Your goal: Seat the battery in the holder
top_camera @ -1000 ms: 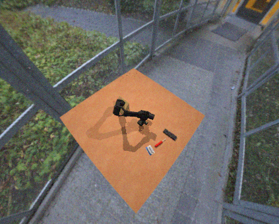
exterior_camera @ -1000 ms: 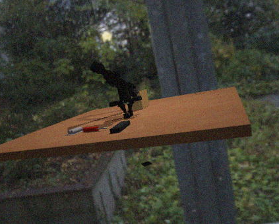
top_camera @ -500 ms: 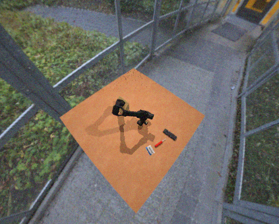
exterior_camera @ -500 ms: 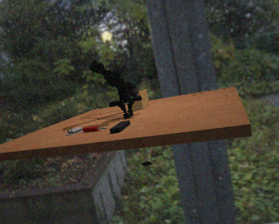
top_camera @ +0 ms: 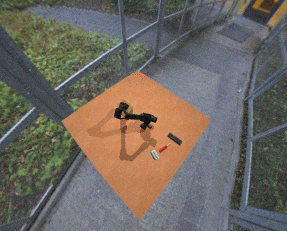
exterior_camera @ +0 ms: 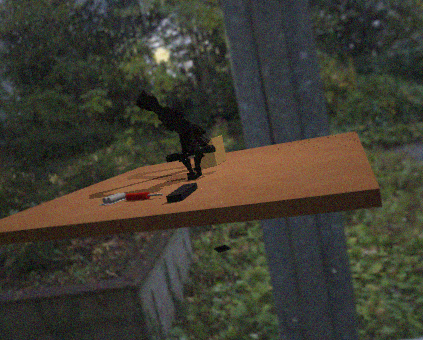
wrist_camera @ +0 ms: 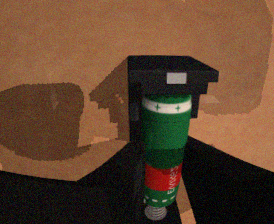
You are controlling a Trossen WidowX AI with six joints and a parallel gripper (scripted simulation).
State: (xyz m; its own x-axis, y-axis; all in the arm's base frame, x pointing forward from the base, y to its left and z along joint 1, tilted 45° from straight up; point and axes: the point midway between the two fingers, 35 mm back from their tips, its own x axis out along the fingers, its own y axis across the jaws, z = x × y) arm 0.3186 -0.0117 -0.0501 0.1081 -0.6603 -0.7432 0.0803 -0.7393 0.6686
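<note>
Now: the battery 1 cm above my gripper tip. The rest, counted from my gripper tip: red-handled screwdriver: 30 cm ahead, 6 cm to the right.
</note>
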